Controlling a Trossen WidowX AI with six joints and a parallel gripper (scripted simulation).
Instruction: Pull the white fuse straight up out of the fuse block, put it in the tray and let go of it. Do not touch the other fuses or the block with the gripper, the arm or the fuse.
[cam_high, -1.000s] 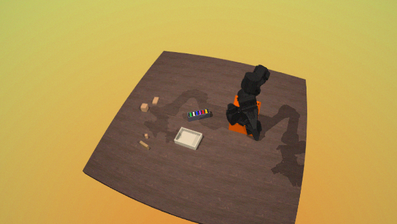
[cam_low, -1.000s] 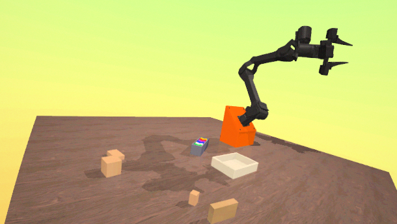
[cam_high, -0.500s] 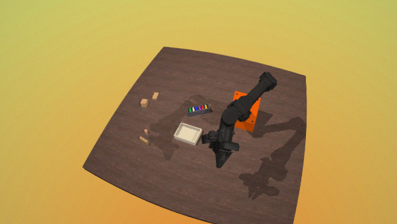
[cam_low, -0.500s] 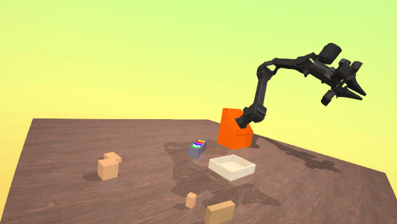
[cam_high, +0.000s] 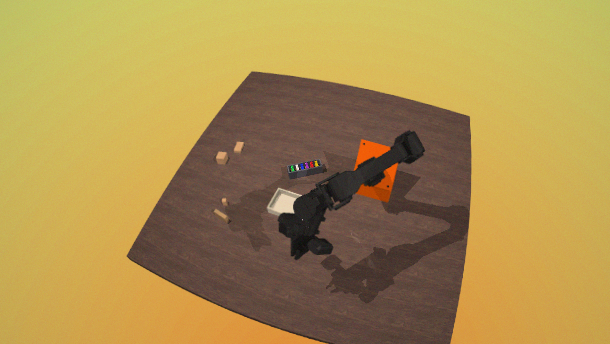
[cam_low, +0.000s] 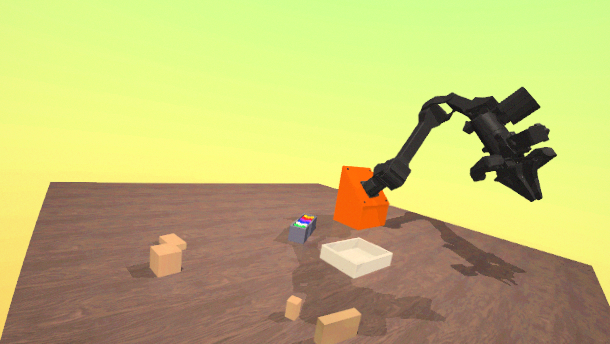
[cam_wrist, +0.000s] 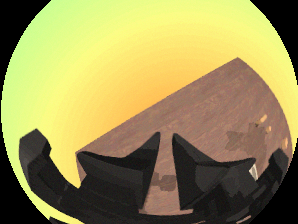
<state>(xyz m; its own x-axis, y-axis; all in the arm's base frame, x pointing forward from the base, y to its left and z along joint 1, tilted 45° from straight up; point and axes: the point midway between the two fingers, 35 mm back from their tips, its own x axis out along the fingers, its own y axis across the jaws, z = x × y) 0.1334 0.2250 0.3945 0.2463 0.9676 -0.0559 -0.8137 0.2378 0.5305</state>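
The white fuse is 16 cm ahead of my gripper tip, 46 cm to the right of it and 19 cm below it. Also, from my gripper tip: white tray (14 cm ahead, 29 cm to the right, 21 cm below).
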